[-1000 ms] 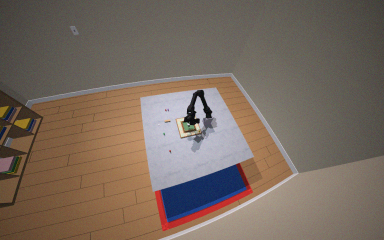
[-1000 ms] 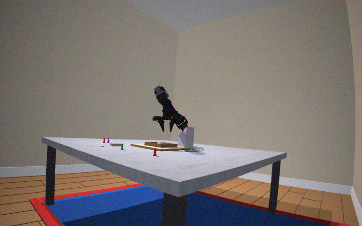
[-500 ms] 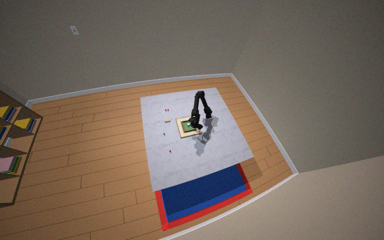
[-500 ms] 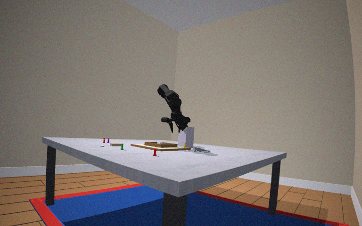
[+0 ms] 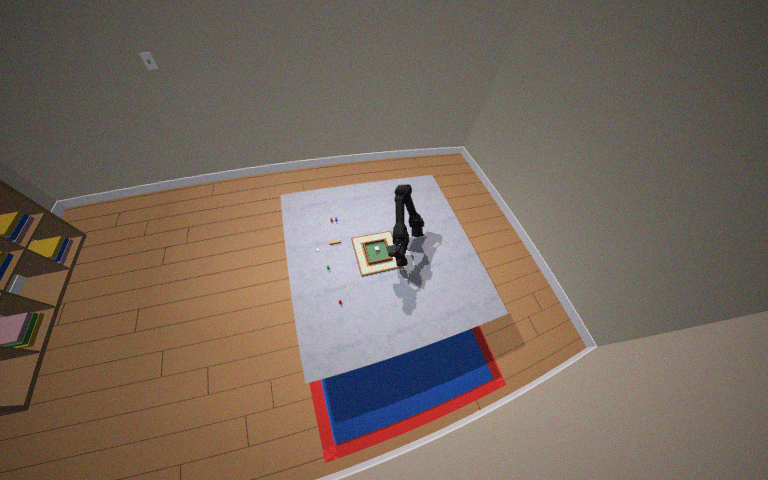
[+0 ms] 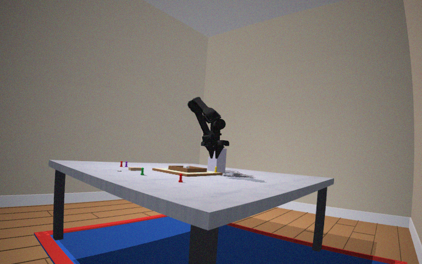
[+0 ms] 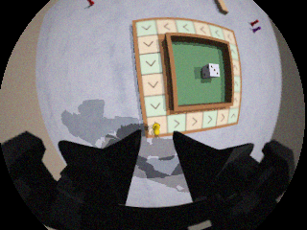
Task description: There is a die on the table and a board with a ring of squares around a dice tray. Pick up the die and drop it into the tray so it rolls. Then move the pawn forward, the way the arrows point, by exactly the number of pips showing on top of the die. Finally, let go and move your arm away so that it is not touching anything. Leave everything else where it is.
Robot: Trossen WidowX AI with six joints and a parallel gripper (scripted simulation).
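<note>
The yellow pawn lies 6 cm below my gripper tip and 2 cm behind it. The rest, counted from my gripper tip: green pawn 42 cm ahead, 9 cm to the right, 8 cm below; green dice tray 12 cm to the right, 9 cm ahead, 8 cm below; white die 13 cm to the right, 8 cm ahead, 7 cm below.
</note>
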